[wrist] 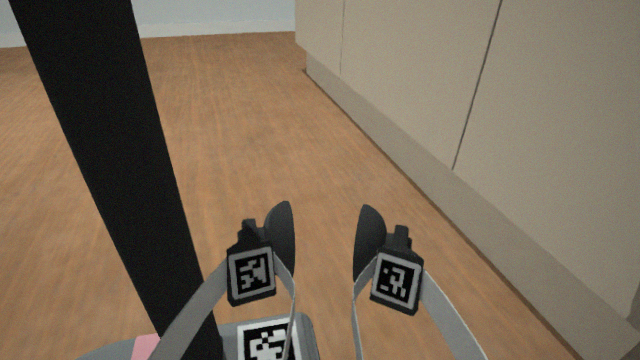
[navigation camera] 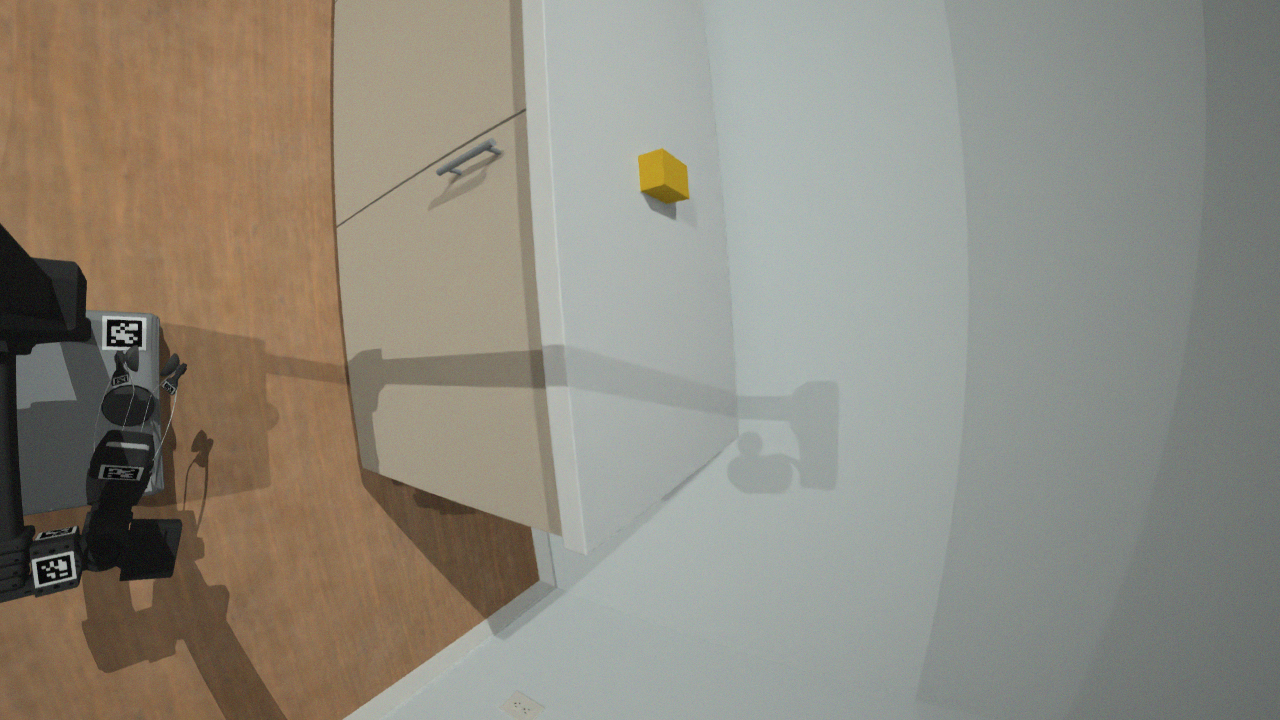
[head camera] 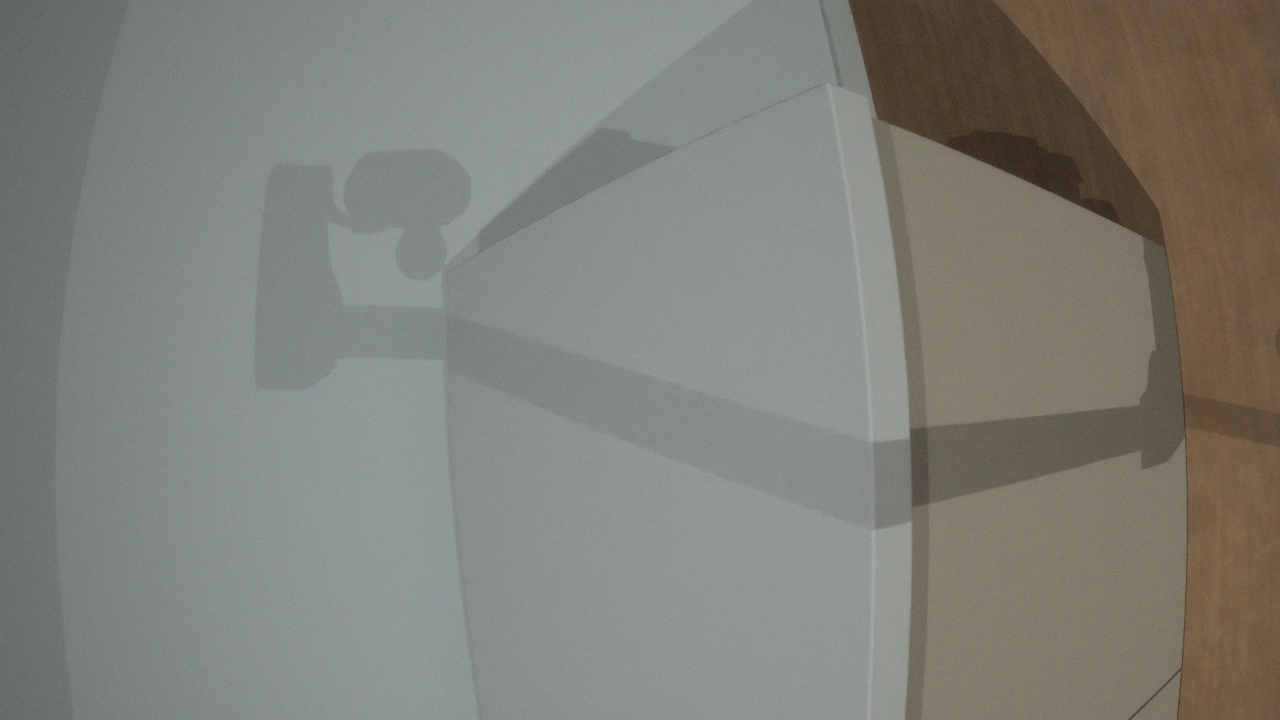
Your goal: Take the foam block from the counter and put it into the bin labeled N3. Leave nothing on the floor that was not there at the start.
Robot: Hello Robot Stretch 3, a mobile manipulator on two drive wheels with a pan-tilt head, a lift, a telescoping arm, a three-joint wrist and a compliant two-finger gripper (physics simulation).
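Places are measured from the robot's base along level axes (x up, y right, z ahead), in millimetres.
Pixels of known places: gripper, between the fingertips: (wrist: 324, 228) (navigation camera: 155, 350); robot's base, origin of its link: (navigation camera: 128, 401).
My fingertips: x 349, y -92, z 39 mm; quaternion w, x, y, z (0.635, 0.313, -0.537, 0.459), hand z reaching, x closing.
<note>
Ahead of a thing's pixels: the offset from my fingertips to its top centre. "pt": to the spot under its first point. Level surfaces: height alone.
A yellow foam block @[dx +606, dy -277, dz +565 mm] (navigation camera: 663, 176) sits on the light grey counter top @[dx +561 mm] (head camera: 671, 600) (navigation camera: 635, 286) in the navigation camera view, towards the upper part of that view. The block does not show in the head camera or wrist views. My gripper (navigation camera: 152, 361) (wrist: 324, 228) is open, with floor showing between its fingers and nothing held. It is low over the edge of my base, in front of the cabinet and well apart from the block. The bin labeled N3 does not show in these views.
Beige cabinet fronts (head camera: 1038, 313) (navigation camera: 429, 286) (wrist: 540, 110) stand under the counter, with a grey bar handle @[pt dx +403, dy -264, dz +307 mm] (navigation camera: 467, 158). My black mast (wrist: 105, 140) crosses the wrist view's left side. My base (navigation camera: 53, 447) is on the wooden floor @[dx -348 mm] (navigation camera: 214, 134) (wrist: 240, 125). A wall outlet @[dx +109, dy +1006, dz +643 mm] (navigation camera: 521, 704) shows.
</note>
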